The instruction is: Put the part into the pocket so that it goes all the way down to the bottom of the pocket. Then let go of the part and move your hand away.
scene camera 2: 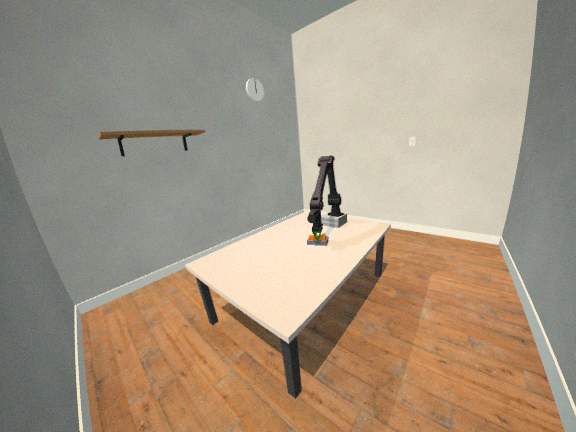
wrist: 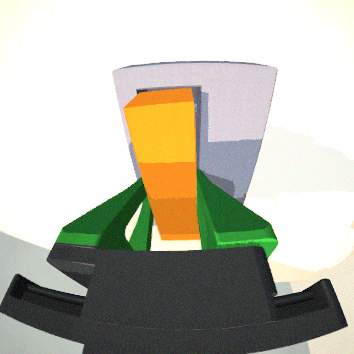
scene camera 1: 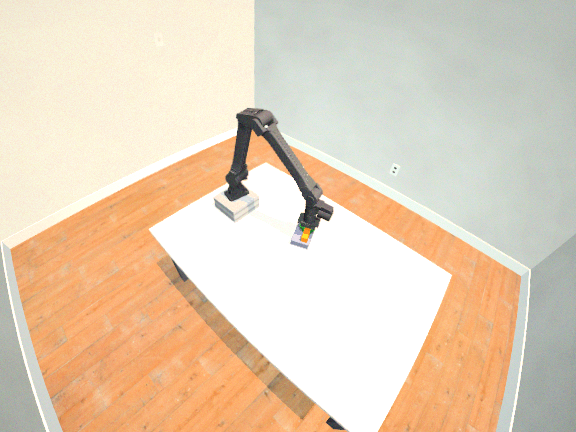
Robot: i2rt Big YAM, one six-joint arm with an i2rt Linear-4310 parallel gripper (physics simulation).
Scene:
gripper: grips an orange L-shaped block, touches a grey pocket block

